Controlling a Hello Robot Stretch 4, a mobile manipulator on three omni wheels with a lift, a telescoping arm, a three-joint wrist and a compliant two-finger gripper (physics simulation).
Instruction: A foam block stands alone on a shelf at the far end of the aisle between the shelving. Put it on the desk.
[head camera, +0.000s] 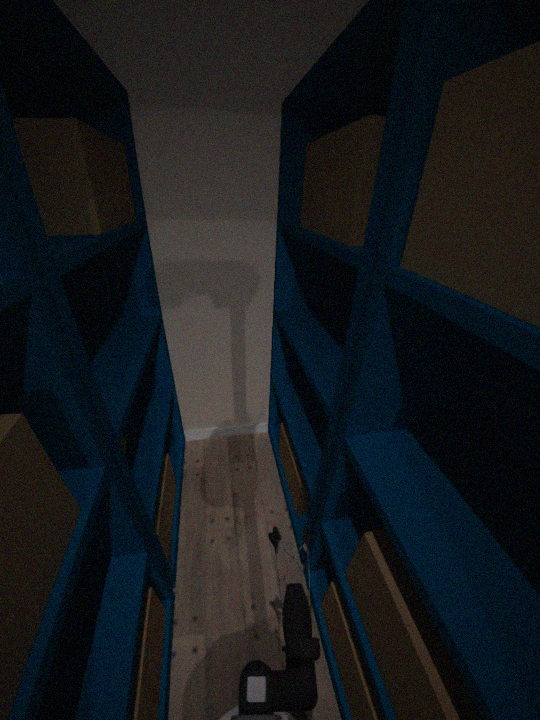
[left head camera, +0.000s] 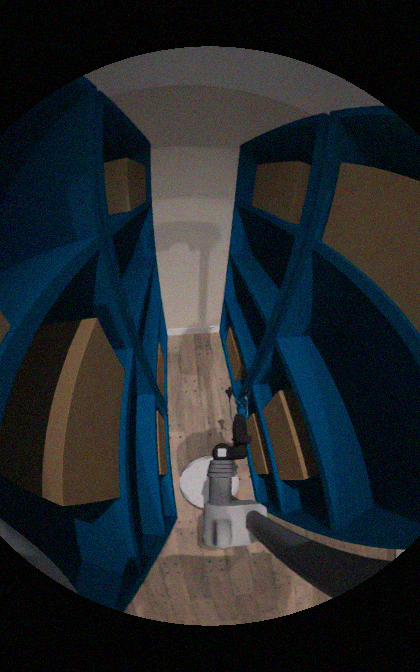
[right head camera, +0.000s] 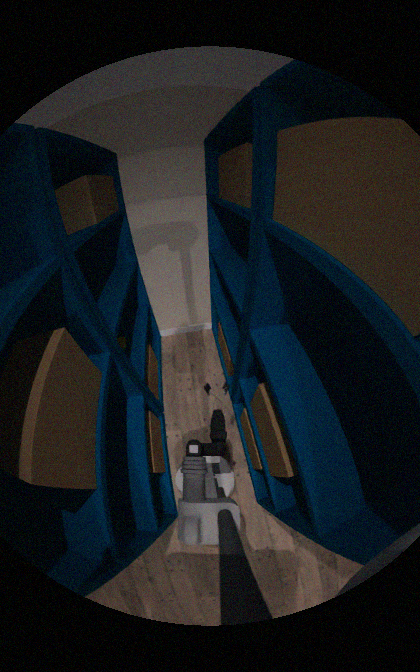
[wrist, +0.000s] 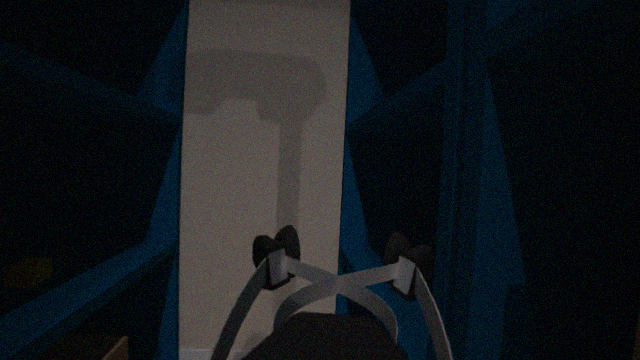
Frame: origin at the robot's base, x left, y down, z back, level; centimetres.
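Where they show: gripper, fingertip midpoint: (head camera: 290, 527) (wrist: 342, 249).
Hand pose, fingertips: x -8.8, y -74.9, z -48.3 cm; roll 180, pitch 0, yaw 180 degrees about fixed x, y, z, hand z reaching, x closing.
Note:
After its pixels a point has its place.
A small, dim yellow patch, which looks like the foam block (right head camera: 122, 343) (wrist: 30, 270) @(x 60.2, y -54.6, z -89.6 cm), shows on a shelf of the left shelving (right head camera: 137, 425) (wrist: 165, 200) @(x 57.1, y -65.5, z -143.3 cm), toward the far end. It is at the lower left of the wrist view, well left of the gripper and beyond it. My gripper (head camera: 290, 540) (left head camera: 238, 393) (right head camera: 216, 388) (wrist: 342, 249) @(x -8.8, y -74.9, z -48.3 cm) is open, its fingertips wide apart with nothing between them. It points down the aisle, close to the right shelving (head camera: 372, 372) @(x -26.2, y -117.5, z -62.4 cm) (left head camera: 300, 320) (wrist: 465, 150) @(x -22.6, y -83.5, z -65.4 cm). The desk does not show in these views.
Blue shelving stands close on both sides of the narrow aisle. Brown boxes (head camera: 482, 203) @(x -27.7, y -153.4, z -47.9 cm) (left head camera: 95, 425) (right head camera: 65, 415) fill several bays. A pale wall (head camera: 209, 186) @(x 24.9, y -155.4, z -154.0 cm) (wrist: 230, 175) @(x 35.7, y -75.5, z -152.2 cm) closes the far end, with the robot's shadow on it. Wooden floor (head camera: 226, 523) @(x 17.4, y 2.7, z -88.8 cm) runs between the shelves.

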